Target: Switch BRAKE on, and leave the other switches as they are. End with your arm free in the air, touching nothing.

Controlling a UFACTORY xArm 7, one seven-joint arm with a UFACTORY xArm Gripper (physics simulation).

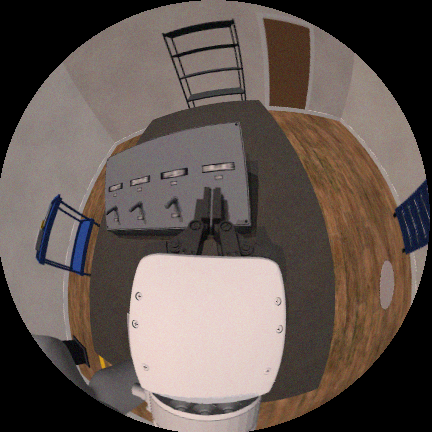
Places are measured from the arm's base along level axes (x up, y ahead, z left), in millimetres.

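Pixels of known places: gripper, fingertip midpoint: (211,196).
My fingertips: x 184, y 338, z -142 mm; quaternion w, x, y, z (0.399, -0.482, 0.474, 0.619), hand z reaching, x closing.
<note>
For each thing: its middle in the pictures, then the offset to it from my fingertips. "spot": a spot on its surface instead. Level surfaces: height alone.
- grey switch panel, body centre: (165,187) dx -185, dy +172, dz +202 mm
- BRAKE plate, surface spot: (218,167) spot: dx -122, dy +167, dz +19 mm
- dark grey table top, surface height: dx -252 mm
A grey switch panel (150,155) lies ahead of the gripper, with four name plates in a row. The BRAKE plate (218,167) is the rightmost, with a small tag below it; its print is blurred. My gripper (211,196) is shut and empty, its fingertips over the panel just below that tag. The fingers hide the BRAKE lever, so its position and any contact cannot be told. The FEED lever (173,205), the DRIVE lever (137,210) and the VENT lever (113,212) stand out to the left of the fingers, apart from them.
The panel stands on a dark grey table top (307,280). A black shelf rack (212,71) and a brown door (287,62) are at the back. A blue cart (81,246) is at the left, and a blue slatted object (415,220) at the right. Part of the arm shows at the lower left.
</note>
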